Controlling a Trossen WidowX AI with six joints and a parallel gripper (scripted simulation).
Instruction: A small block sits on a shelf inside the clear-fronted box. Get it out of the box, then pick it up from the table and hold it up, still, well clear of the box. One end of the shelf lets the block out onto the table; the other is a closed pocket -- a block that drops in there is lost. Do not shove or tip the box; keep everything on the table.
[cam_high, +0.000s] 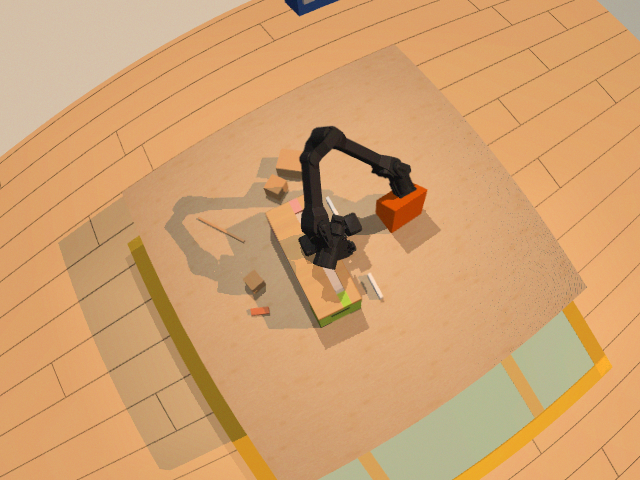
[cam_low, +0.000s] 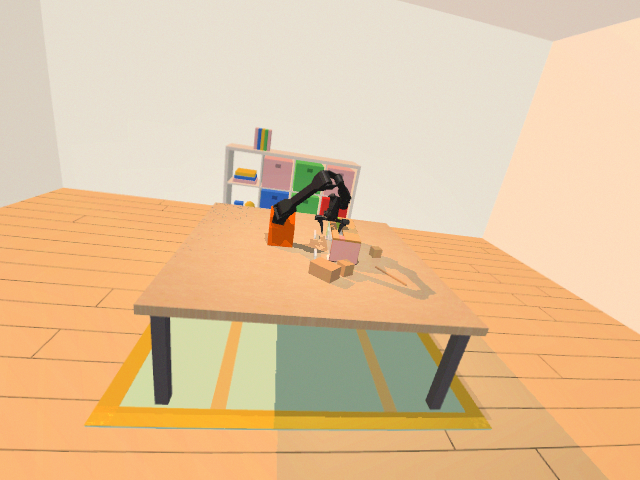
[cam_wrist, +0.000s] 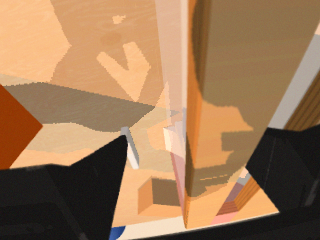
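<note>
Now: gripper tip 50 mm short of the tan block and 20 mm to the left of it. Round my gripper tip: thin stick: 300 mm ahead, 230 mm to the right, 80 mm below; then wooden box: 40 mm ahead, 50 mm to the left, 20 mm below.
</note>
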